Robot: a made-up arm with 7 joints.
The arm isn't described. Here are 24 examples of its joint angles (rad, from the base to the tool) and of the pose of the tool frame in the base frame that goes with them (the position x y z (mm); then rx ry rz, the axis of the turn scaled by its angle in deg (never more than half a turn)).
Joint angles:
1: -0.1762 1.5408 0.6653 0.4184 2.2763 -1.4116 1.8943
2: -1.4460 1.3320 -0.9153 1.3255 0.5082 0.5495 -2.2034
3: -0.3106 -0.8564 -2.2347 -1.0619 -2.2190 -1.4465 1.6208
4: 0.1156 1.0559 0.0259 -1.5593 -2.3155 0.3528 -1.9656
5: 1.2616 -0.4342 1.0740 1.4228 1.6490 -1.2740 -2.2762
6: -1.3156 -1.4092 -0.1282 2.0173 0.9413 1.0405 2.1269
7: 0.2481 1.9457 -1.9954 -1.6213 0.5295 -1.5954 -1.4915
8: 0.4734 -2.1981 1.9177 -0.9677 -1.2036 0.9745 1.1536
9: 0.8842 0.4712 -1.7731 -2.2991 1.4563 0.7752 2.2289
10: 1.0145 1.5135 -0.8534 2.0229 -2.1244 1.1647 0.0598
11: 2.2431 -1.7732 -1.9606 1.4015 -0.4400 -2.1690 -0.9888
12: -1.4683 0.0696 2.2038 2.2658 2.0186 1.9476 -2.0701
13: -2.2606 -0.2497 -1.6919 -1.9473 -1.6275 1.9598 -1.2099
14: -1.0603 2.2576 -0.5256 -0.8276 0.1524 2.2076 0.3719
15: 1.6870 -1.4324 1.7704 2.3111 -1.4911 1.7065 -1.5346
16: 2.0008 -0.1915 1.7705 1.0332 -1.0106 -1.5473 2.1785
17: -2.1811 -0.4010 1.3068 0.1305 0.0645 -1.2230 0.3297
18: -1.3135 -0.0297 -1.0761 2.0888 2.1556 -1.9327 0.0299
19: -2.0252 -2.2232 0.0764 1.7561 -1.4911 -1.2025 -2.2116
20: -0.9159 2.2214 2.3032 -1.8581 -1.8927 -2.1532 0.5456
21: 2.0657 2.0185 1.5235 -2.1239 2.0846 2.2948 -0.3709
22: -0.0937 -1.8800 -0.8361 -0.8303 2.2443 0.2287 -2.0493
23: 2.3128 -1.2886 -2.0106 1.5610 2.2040 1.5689 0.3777
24: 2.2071 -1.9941 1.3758 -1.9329 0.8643 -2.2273 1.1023
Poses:
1: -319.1 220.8 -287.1 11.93 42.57 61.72
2: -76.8 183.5 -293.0 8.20 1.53 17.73
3: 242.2 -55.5 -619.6 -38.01 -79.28 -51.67
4: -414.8 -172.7 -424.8 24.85 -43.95 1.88
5: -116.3 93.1 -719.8 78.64 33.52 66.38
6: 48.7 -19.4 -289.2 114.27 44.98 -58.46
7: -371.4 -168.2 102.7 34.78 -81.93 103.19
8: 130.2 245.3 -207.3 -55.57 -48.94 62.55
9: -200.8 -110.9 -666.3 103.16 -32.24 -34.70
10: -83.4 -419.5 -204.1 13.04 71.03 -105.21
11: -357.7 331.1 -100.8 -51.48 -54.25 112.12
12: 209.3 34.8 -922.9 86.04 29.88 18.14
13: 7.9 -182.2 -827.2 93.74 11.33 -2.44
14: -135.8 141.2 48.8 103.35 6.29 28.36
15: -435.8 79.2 -286.4 -9.29 -55.96 4.85
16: -116.0 -125.5 -599.4 120.63 -59.69 13.55
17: 286.8 -121.0 -545.0 102.17 -11.05 124.44
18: -15.8 141.0 -510.5 -28.08 -16.09 -57.27
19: -161.9 -167.0 -101.4 20.68 59.42 -98.14
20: -42.0 453.6 -76.6 23.69 131.44 -19.19
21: 127.3 -529.8 -49.0 51.10 70.42 -36.16
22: 325.3 127.6 -163.9 -73.59 49.30 -138.63
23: -103.7 269.2 -457.8 31.73 106.47 -43.69
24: -270.7 104.8 -295.1 -46.28 17.05 33.32
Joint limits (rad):
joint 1: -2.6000..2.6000
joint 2: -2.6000..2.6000
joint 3: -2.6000..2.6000
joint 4: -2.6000..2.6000
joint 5: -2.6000..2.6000
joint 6: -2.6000..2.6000
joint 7: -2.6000..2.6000
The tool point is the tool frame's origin. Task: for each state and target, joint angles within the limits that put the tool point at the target. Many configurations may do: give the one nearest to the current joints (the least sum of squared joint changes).
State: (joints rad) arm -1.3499 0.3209 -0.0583 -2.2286 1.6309 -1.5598 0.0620
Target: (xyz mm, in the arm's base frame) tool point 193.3 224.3 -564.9
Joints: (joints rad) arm -1.5857 0.2109 0.0153 -2.2456 1.6714 -1.5560 0.0088
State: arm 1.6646 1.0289 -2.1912 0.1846 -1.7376 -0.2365 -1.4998
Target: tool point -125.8 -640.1 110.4
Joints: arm 1.5366 2.0118 -2.3919 0.1146 -1.6094 0.0860 -1.6023
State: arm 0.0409 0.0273 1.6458 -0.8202 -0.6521 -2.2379 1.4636
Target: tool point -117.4 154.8 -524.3
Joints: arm 0.1088 -0.0864 1.4057 -0.7935 -0.7305 -2.3523 1.5285
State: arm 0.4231 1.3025 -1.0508 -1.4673 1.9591 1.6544 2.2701
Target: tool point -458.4 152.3 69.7
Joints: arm -0.0711 1.8905 -1.1803 -1.5097 1.0261 2.1775 2.6000
